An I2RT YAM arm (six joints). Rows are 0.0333 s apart.
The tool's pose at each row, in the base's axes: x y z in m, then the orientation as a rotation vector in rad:
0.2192, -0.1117, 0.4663, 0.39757, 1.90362, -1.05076
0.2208, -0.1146, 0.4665, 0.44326, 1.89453, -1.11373
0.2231, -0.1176, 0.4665, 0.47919, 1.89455, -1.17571
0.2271, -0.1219, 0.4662, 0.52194, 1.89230, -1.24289
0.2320, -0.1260, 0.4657, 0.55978, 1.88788, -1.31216
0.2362, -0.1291, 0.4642, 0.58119, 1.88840, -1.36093
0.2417, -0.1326, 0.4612, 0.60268, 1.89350, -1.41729
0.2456, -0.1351, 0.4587, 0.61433, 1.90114, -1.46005
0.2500, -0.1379, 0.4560, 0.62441, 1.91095, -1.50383
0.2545, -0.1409, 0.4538, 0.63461, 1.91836, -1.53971
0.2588, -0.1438, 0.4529, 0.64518, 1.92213, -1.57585
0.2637, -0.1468, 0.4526, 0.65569, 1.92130, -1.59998
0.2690, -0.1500, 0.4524, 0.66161, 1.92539, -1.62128
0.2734, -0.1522, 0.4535, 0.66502, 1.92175, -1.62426
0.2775, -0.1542, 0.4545, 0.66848, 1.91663, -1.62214
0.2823, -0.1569, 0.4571, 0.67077, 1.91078, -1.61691
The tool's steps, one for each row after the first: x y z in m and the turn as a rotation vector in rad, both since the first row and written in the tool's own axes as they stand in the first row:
-0.0006, -0.0008, 0.0032, 0.06214, 0.02152, -0.00286
-0.0015, -0.0011, 0.0068, 0.11709, 0.04723, -0.01493
-0.0029, -0.0010, 0.0125, 0.17805, 0.07617, -0.02577
-0.0046, 0.0000, 0.0187, 0.23846, 0.10274, -0.04028
-0.0052, 0.0015, 0.0238, 0.27764, 0.12266, -0.05502
-0.0052, 0.0045, 0.0304, 0.32001, 0.14841, -0.07575
-0.0050, 0.0067, 0.0351, 0.34906, 0.16918, -0.09542
-0.0048, 0.0092, 0.0404, 0.37726, 0.19151, -0.11732
-0.0050, 0.0114, 0.0458, 0.40102, 0.21050, -0.13412
-0.0062, 0.0129, 0.0507, 0.42593, 0.22713, -0.14961
-0.0082, 0.0143, 0.0559, 0.44466, 0.23741, -0.15709
-0.0105, 0.0159, 0.0615, 0.45850, 0.24876, -0.16713
-0.0135, 0.0168, 0.0654, 0.46259, 0.24831, -0.16576
-0.0163, 0.0177, 0.0690, 0.46404, 0.24545, -0.16108
-0.0207, 0.0178, 0.0732, 0.46341, 0.24068, -0.15502

